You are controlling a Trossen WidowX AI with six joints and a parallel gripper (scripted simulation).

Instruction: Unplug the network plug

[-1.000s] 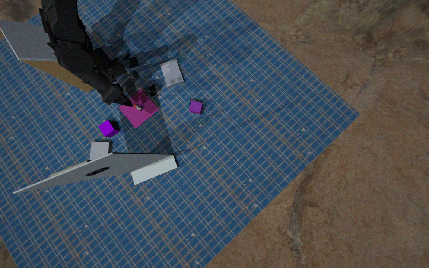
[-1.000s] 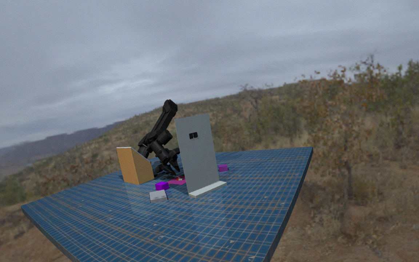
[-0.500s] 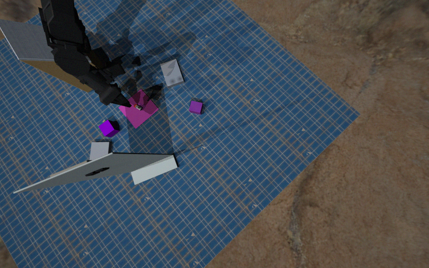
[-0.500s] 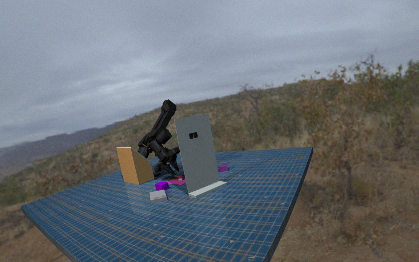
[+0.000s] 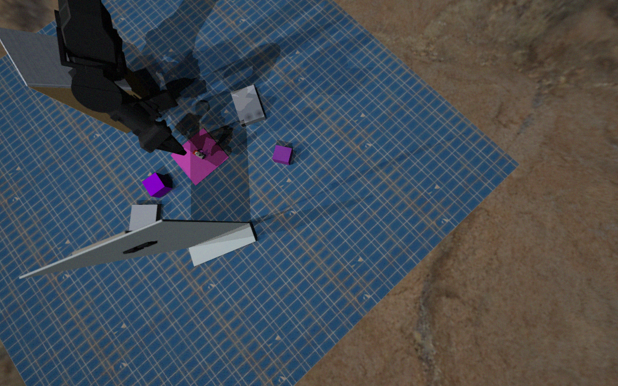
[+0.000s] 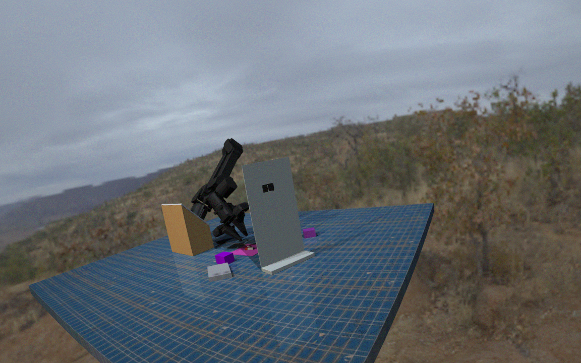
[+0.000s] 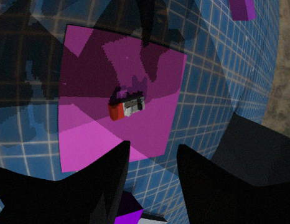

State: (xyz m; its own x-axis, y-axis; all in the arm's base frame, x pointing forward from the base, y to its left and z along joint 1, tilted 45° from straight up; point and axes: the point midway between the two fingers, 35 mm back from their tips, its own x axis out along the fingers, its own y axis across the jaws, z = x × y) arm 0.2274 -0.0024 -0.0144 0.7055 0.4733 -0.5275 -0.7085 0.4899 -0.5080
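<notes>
The network plug is 10 mm ahead of my gripper tip, 10 mm to the left of it and 40 mm below it. Also, from my gripper tip: marked square (10 mm ahead, 10 mm to the left, 50 mm below); then grey panel (210 mm ahead, 110 mm to the right, 100 mm above).
</notes>
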